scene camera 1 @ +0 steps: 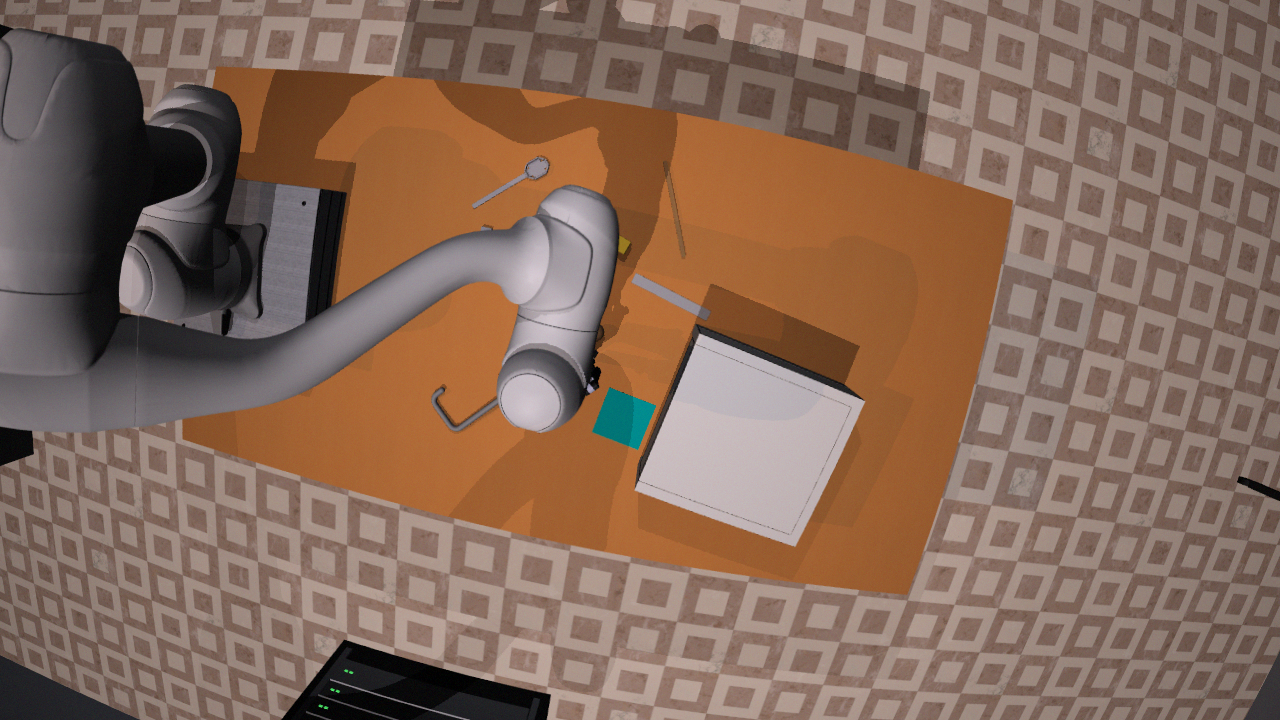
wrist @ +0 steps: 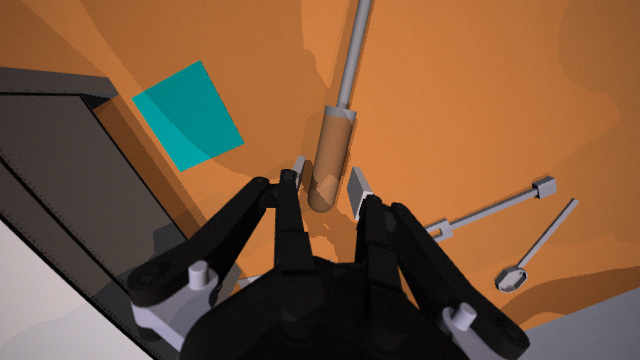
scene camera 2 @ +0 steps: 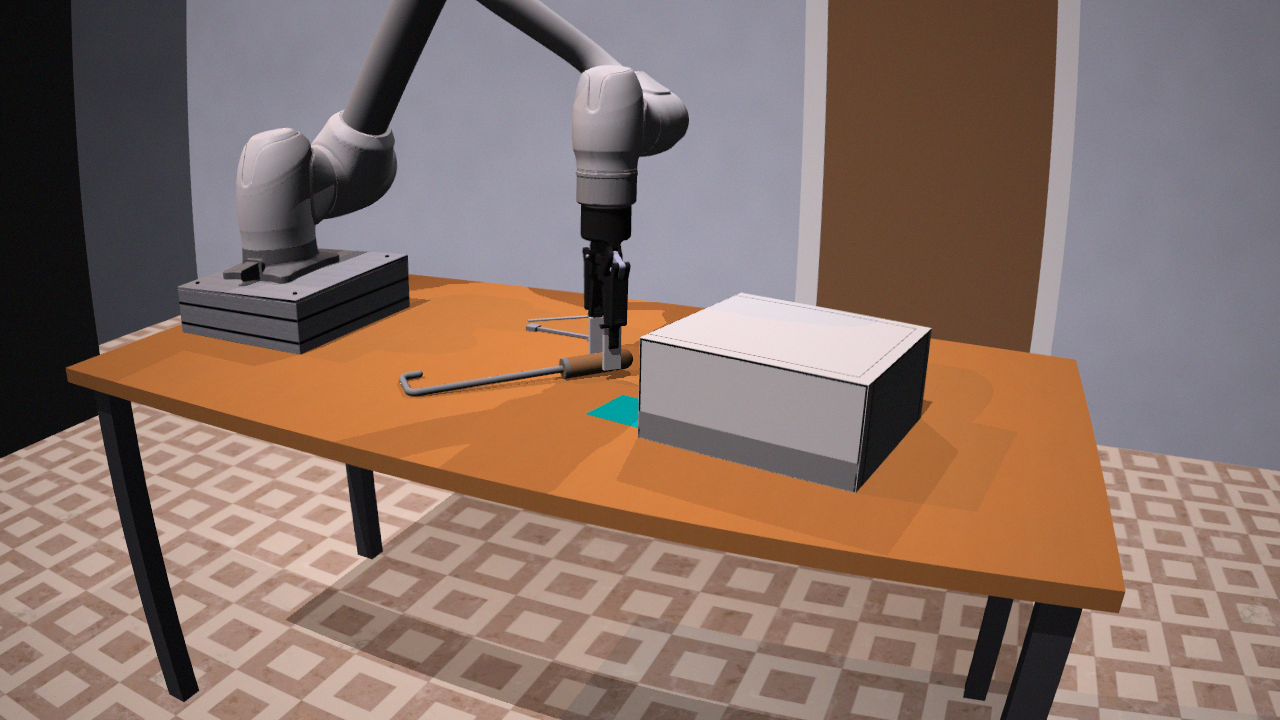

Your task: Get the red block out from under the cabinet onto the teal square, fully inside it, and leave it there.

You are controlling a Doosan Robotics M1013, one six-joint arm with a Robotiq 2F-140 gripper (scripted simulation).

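The teal square (scene camera 1: 623,418) is 1.20 m from the lens. A spoon-like tool (scene camera 1: 536,168) is 1.19 m from the lens, and as for the flat grey bar (scene camera 1: 638,280), I find it 1.16 m from the lens.
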